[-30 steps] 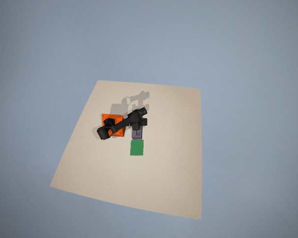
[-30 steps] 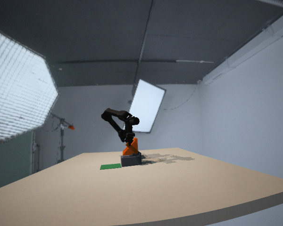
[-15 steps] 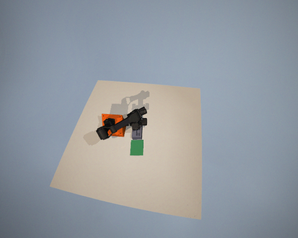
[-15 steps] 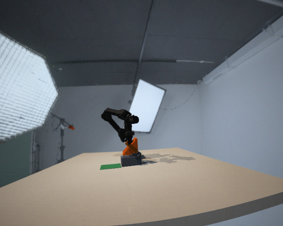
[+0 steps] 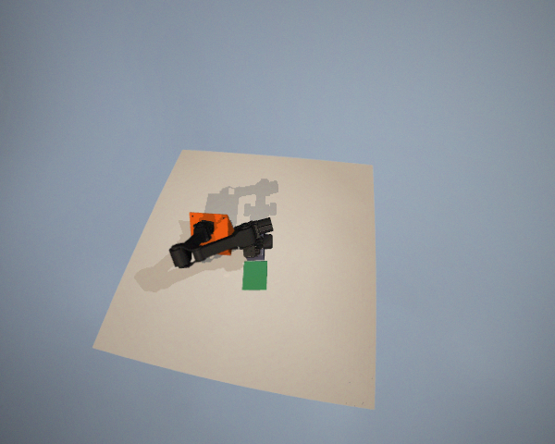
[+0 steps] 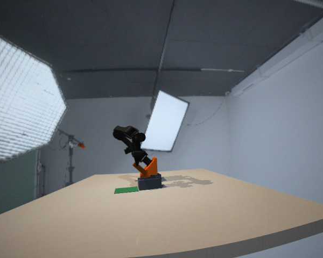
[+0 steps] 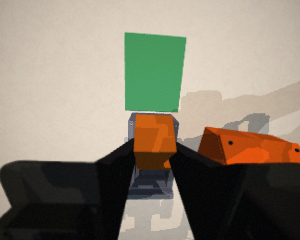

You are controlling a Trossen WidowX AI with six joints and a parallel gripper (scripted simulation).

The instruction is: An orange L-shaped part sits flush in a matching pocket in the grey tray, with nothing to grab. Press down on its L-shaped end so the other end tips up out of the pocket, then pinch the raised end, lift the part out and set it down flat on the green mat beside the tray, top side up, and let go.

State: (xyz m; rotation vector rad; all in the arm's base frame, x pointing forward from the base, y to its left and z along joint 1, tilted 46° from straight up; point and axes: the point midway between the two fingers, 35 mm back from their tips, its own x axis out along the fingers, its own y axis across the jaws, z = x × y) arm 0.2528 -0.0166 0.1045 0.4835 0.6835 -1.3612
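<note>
Right now my gripper tip is 70 mm to the left of the green mat and 170 mm above it. From my gripper tip the other things lie so: orange L-shaped part 20 mm behind, 30 mm to the left, 30 mm below.
</note>
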